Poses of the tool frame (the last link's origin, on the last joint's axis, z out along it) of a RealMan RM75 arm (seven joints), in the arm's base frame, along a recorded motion.
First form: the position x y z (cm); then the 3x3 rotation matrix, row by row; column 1 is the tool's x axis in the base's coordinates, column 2 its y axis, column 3 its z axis. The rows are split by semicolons.
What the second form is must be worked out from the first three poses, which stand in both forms.
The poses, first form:
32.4 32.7 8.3; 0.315 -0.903 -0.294; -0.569 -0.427 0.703; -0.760 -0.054 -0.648
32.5 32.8 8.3; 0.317 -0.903 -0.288; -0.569 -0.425 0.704; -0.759 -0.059 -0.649
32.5 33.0 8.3; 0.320 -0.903 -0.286; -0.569 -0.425 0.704; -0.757 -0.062 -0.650
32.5 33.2 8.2; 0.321 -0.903 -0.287; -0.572 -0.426 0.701; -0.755 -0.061 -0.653
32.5 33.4 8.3; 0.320 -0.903 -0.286; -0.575 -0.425 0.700; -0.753 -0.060 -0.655
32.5 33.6 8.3; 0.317 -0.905 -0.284; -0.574 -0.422 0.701; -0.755 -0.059 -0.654
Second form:
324 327 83; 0.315 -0.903 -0.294; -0.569 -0.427 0.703; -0.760 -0.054 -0.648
325 328 83; 0.317 -0.903 -0.288; -0.569 -0.425 0.704; -0.759 -0.059 -0.649
325 330 83; 0.320 -0.903 -0.286; -0.569 -0.425 0.704; -0.757 -0.062 -0.650
325 332 82; 0.321 -0.903 -0.287; -0.572 -0.426 0.701; -0.755 -0.061 -0.653
325 334 83; 0.320 -0.903 -0.286; -0.575 -0.425 0.700; -0.753 -0.060 -0.655
325 336 83; 0.317 -0.905 -0.284; -0.574 -0.422 0.701; -0.755 -0.059 -0.654

